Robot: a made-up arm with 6 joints. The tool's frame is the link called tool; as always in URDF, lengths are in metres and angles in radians.
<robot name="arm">
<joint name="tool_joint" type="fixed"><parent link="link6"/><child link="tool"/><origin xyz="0 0 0" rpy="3.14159 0 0"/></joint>
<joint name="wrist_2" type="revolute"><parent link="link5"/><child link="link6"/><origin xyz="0.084 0 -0.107" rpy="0 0 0"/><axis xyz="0 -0.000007 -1"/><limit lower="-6.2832" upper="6.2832"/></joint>
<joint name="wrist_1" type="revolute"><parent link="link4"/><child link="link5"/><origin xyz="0 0 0" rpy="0 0 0"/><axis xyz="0 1 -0.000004"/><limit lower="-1.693" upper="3.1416"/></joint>
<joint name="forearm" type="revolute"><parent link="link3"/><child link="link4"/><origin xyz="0.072 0 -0.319" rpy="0 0 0"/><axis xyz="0 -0.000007 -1"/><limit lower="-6.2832" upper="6.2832"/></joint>
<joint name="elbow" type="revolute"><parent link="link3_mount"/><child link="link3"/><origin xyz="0.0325 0 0.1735" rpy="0 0 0"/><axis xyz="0 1 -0.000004"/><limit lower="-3.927" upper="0.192"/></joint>
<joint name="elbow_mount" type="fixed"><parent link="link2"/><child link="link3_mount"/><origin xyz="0.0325 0 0.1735" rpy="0 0 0"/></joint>
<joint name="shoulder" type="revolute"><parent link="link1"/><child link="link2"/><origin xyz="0 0 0" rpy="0 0 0"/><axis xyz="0 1 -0.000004"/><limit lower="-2.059" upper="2.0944"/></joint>
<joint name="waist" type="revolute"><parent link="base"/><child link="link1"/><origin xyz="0 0 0.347" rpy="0 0 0"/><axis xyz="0 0 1"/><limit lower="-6.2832" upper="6.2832"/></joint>
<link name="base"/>
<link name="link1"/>
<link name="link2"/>
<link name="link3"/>
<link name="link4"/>
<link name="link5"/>
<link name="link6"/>
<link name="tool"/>
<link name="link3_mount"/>
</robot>
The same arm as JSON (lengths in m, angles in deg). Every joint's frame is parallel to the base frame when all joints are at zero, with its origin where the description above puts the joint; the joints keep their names.
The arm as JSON. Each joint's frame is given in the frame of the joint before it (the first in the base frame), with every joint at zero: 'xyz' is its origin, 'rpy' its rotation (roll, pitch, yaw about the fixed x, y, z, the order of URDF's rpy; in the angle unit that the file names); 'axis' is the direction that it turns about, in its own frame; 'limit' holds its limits. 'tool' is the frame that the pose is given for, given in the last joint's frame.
{"units": {"length": "m", "angle": "deg"}, "joints": [
  {"name": "waist", "type": "revolute", "origin": {"xyz": [0.0, 0.0, 0.347], "rpy": [0.0, 0.0, 0.0]}, "axis": "+z", "limit": {"lower": -360.0, "upper": 360.0}},
  {"name": "shoulder", "type": "revolute", "origin": {"xyz": [0.0, 0.0, 0.0], "rpy": [0.0, 0.0, 0.0]}, "axis": "+y", "limit": {"lower": -117.97, "upper": 120.0}},
  {"name": "elbow", "type": "revolute", "origin": {"xyz": [0.065, 0.0, 0.347], "rpy": [0.0, 0.0, 0.0]}, "axis": "+y", "limit": {"lower": -225.0, "upper": 11.0}},
  {"name": "forearm", "type": "revolute", "origin": {"xyz": [0.072, 0.0, -0.319], "rpy": [0.0, 0.0, 0.0]}, "axis": "-z", "limit": {"lower": -360.0, "upper": 360.0}},
  {"name": "wrist_1", "type": "revolute", "origin": {"xyz": [0.0, 0.0, 0.0], "rpy": [0.0, 0.0, 0.0]}, "axis": "+y", "limit": {"lower": -97.0, "upper": 180.0}},
  {"name": "wrist_2", "type": "revolute", "origin": {"xyz": [0.084, 0.0, -0.107], "rpy": [0.0, 0.0, 0.0]}, "axis": "-z", "limit": {"lower": -360.0, "upper": 360.0}}
], "tool": {"origin": {"xyz": [0.0, 0.0, 0.0], "rpy": [180.0, 0.0, 0.0]}}}

